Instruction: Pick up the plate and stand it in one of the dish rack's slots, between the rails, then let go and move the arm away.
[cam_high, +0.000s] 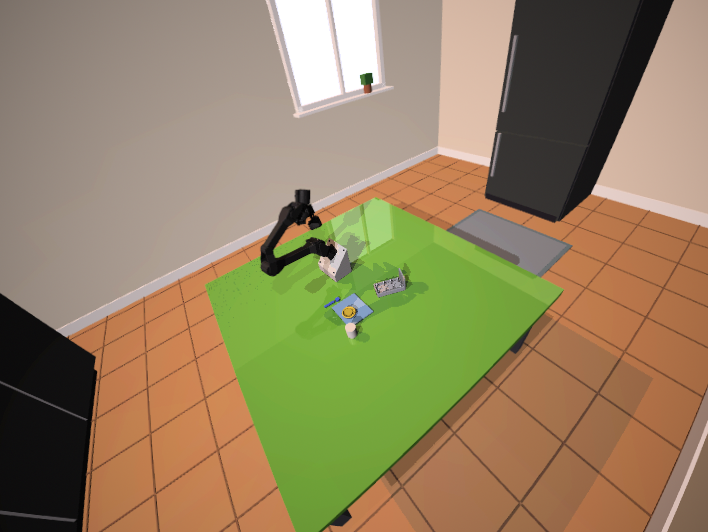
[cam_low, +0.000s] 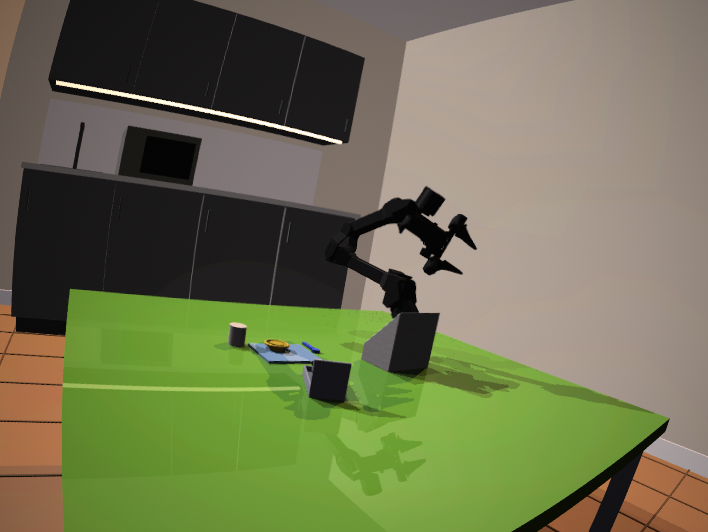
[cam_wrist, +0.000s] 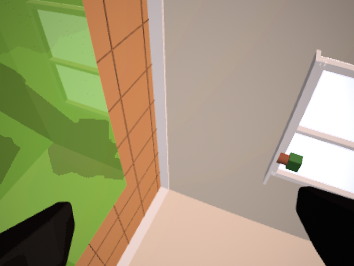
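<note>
My gripper tip is now 480 mm short of the orange plate, 110 mm to the left of it and 280 mm above it. Round my gripper tip: light blue mat 460 mm ahead, 90 mm to the right, 300 mm below; grey dish rack 460 mm ahead, 120 mm to the left, 280 mm below; blue utensil 370 mm ahead, 140 mm to the right, 300 mm below.
</note>
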